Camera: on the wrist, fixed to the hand. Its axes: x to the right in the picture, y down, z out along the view.
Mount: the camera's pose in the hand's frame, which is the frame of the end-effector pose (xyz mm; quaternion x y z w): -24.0 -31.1 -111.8 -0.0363 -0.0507 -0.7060 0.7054
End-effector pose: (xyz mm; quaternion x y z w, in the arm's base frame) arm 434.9 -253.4 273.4 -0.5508 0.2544 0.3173 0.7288
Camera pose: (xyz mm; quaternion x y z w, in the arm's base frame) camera 439.6 -371.6 281.2 -0.5786 -0.2579 -0.2536 0.7311
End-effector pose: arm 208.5 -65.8 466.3 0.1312 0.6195 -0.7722 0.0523
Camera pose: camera 239.4 47.8 479.9 0.3859 -0.5550 0.5658 0.4721
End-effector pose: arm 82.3 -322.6 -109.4 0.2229 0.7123 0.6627 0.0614
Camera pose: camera 53.6 -435.4 -131.8 -0.3143 0.6327 0.4387 0.5554
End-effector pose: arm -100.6 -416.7 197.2 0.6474 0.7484 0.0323 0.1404
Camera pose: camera -155.7 -430.2 301.2 -0.0752 0.9767 -0.0820 0.1833
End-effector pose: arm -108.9 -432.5 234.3 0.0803 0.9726 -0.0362 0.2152
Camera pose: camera -138.9 -454.8 346.8 -0.6397 0.7332 -0.1462 0.1785
